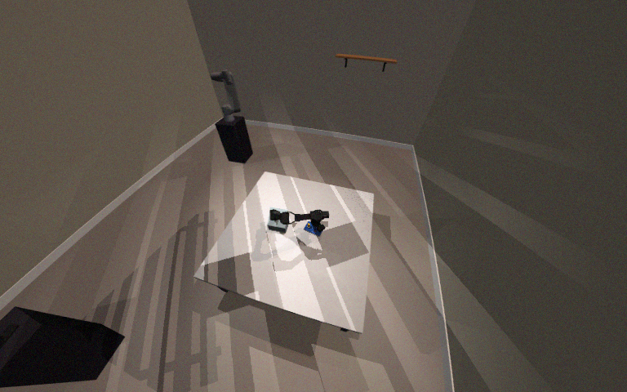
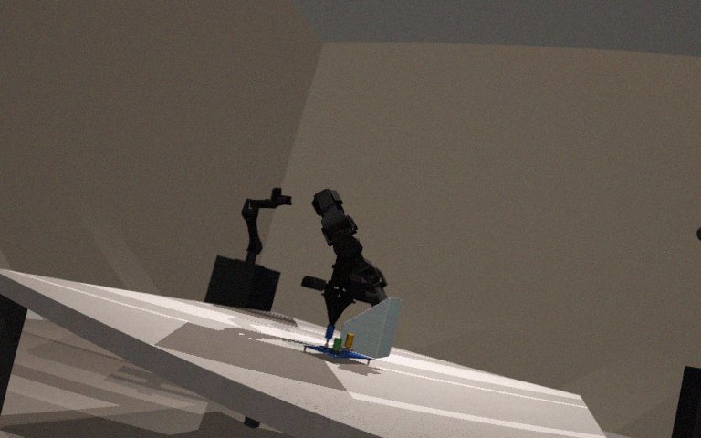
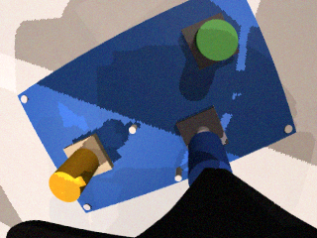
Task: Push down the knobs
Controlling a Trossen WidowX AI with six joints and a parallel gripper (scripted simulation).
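The blue knob lies 10 mm below my gripper tip. Round my gripper tip: orange knob (70 mm behind, 30 mm to the left, 30 mm below).
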